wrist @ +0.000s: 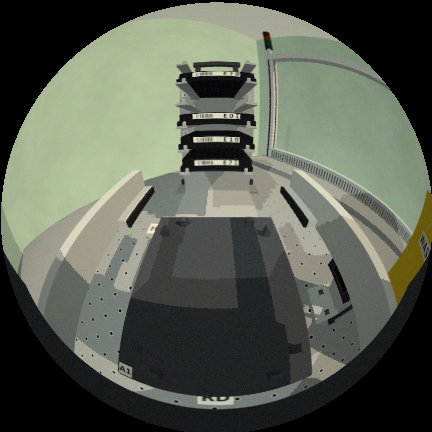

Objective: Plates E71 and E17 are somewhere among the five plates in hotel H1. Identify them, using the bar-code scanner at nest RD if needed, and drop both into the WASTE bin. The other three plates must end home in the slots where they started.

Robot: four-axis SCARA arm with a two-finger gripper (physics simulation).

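Frame: origin at the arm's base, x ahead, y left, z up, level; centimetres.
Seen in the pictures: gripper, fingertip midpoint: (216, 176).
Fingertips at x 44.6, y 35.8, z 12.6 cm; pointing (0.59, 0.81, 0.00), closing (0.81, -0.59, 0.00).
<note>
Offsets run from my fingertips to a thing's top centre. "spot": to the spot under its first point. Level surfaces: height alone.
Hotel H1 @(spot: dz +7.6, dx +11.5, dy +15.4 cm) (217, 105) stands ahead, beyond the fingers, in the upper middle of the wrist view. Four dark plates with white bar-code labels sit in it. The top plate @(dz +10.9, dx +7.5, dy +10.4 cm) (216, 74) seems to read E70. Below a gap with a bare grey shelf come plate E01 (216, 115), plate E10 @(dz +2.5, dx +7.5, dy +10.4 cm) (216, 139) and, lowest, plate E71 @(dz -0.3, dx +7.5, dy +10.4 cm) (216, 162). No label reading E17 shows. My gripper (216, 176) is open, with no plate between its pads. It is above the dark nest RD @(dz -4.3, dx -3.5, dy -4.6 cm) (215, 290), which carries no plate. Part of the yellow WASTE bin (412, 265) shows at the right edge.
A narrow black part @(spot: dz -4.9, dx +3.9, dy -11.7 cm) (339, 281) stands right of the nest, possibly of the scanner. A perforated deck @(dz -11.3 cm) (102, 300) surrounds the nest. A grey-framed enclosure panel and a signal light @(spot: dz +61.2, dx +56.5, dy +33.2 cm) (268, 41) are behind at the right.
</note>
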